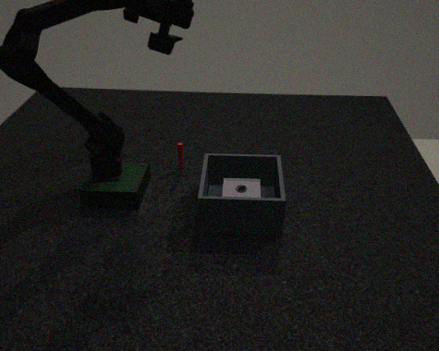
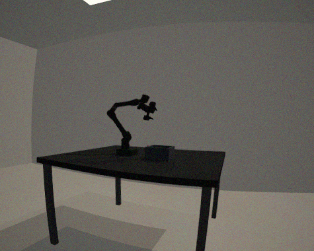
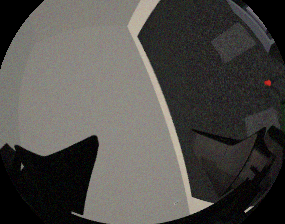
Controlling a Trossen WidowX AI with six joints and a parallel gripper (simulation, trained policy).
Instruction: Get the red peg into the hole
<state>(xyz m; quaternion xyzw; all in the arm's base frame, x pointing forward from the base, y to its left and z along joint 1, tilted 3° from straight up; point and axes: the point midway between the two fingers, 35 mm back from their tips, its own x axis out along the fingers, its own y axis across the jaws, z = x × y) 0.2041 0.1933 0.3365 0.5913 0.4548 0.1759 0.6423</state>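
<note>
My gripper tip is now 32 cm above the red peg, 15 cm to the left of it and 3 cm past it. The rest, counted from my gripper tip: grey box (34 cm to the right, 33 cm below, 11 cm ahead).
</note>
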